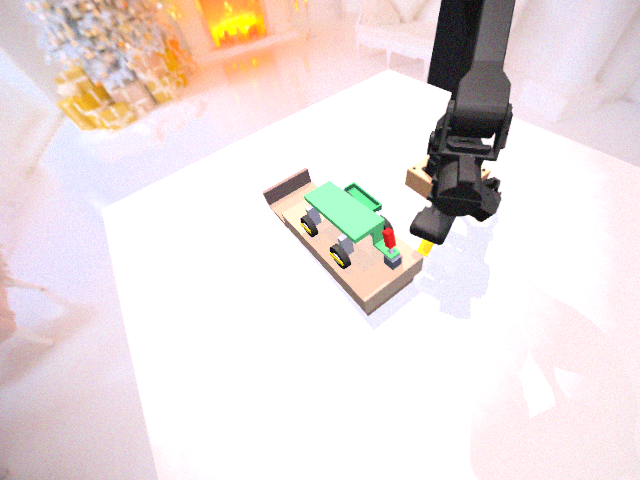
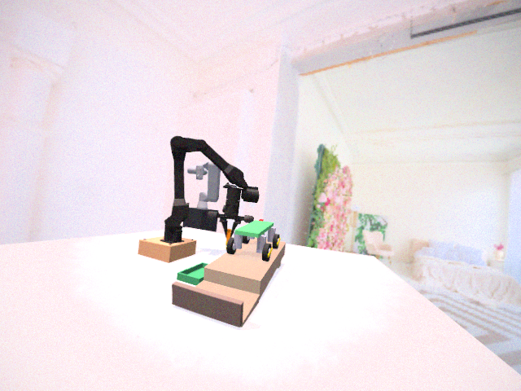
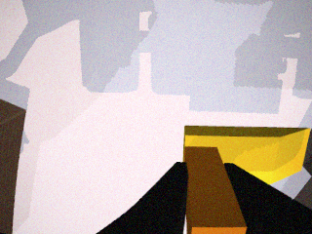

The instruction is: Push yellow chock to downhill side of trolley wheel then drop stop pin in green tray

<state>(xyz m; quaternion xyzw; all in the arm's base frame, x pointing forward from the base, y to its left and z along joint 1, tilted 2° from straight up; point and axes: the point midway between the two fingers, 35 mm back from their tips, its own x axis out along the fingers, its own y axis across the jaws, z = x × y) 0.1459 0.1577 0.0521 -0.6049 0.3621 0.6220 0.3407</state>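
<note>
My gripper tip is now 13 cm short of the red-headed stop pin, 5 cm below it and 2 cm to the right of it. Also, from my gripper tip: end wall 36 cm to the right, 22 cm ahead, 5 cm below; trolley 17 cm ahead, 9 cm to the right, 3 cm above; yellow chock 2 cm ahead, 1 cm to the left, 1 cm below.
</note>
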